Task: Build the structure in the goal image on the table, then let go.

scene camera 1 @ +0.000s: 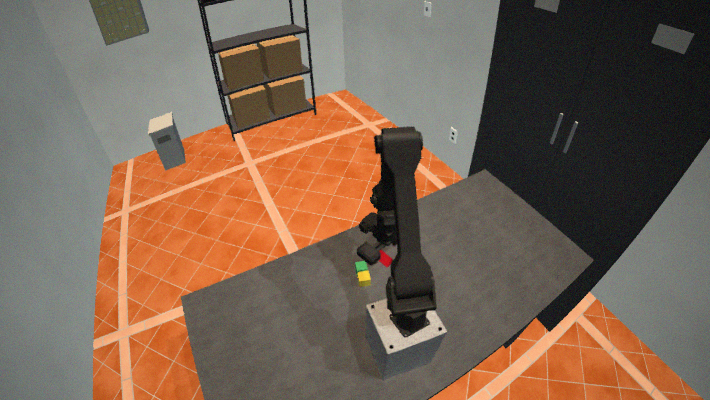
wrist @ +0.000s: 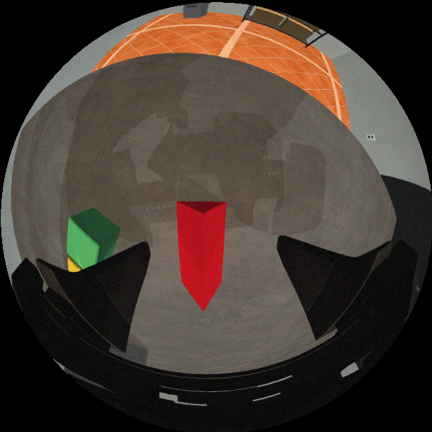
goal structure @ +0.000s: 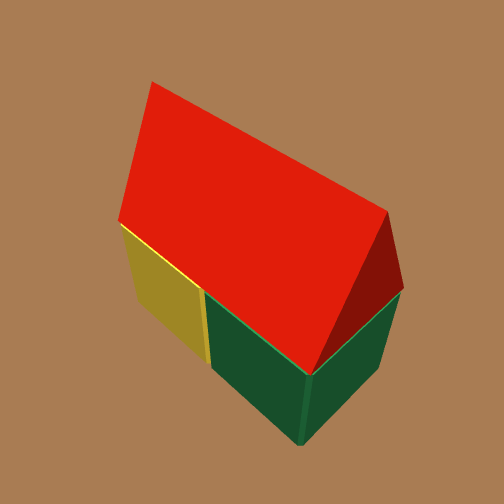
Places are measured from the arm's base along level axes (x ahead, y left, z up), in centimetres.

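Pixels of known places: gripper, fingertip midpoint: (scene camera 1: 384, 253); arm's base at its link origin: (scene camera 1: 409, 320).
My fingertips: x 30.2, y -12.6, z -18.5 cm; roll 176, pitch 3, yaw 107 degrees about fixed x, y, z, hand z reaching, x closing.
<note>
For each thing: its top centre in the pictures, then the offset to it from my fingertips. Level surfaces: height alone.
- red block at its top centre: (scene camera 1: 383, 251) dx -0.7, dy +0.6, dz +2.2 cm
- green block at its top centre: (scene camera 1: 361, 265) dx -1.9, dy +9.1, dz +2.2 cm
- yellow block at its top centre: (scene camera 1: 363, 275) dx -5.5, dy +10.2, dz +2.2 cm
- dark table at its surface level: dz -1.0 cm
A red block (scene camera 1: 385, 258) (wrist: 201, 250) lies on the table beneath my gripper, partly hidden by the arm in the scene view. My gripper (scene camera 1: 382, 251) (wrist: 213, 246) is open and empty, with its fingers apart on either side of the red block in the wrist view; one finger is hidden behind the arm in the scene view. A green block (scene camera 1: 361, 266) (wrist: 82, 243) and a yellow block (scene camera 1: 364, 278) (wrist: 73, 265) sit close together left of the red block. In the wrist view the left finger hides most of the yellow block.
The arm's grey base block (scene camera 1: 407, 352) stands on the dark table (scene camera 1: 260, 330). The table's far edge lies beyond the blocks. A shelf rack (scene camera 1: 218, 82) with boxes and a grey bin (scene camera 1: 170, 147) stand on the floor behind. A black cabinet (scene camera 1: 530, 150) stands to the right.
</note>
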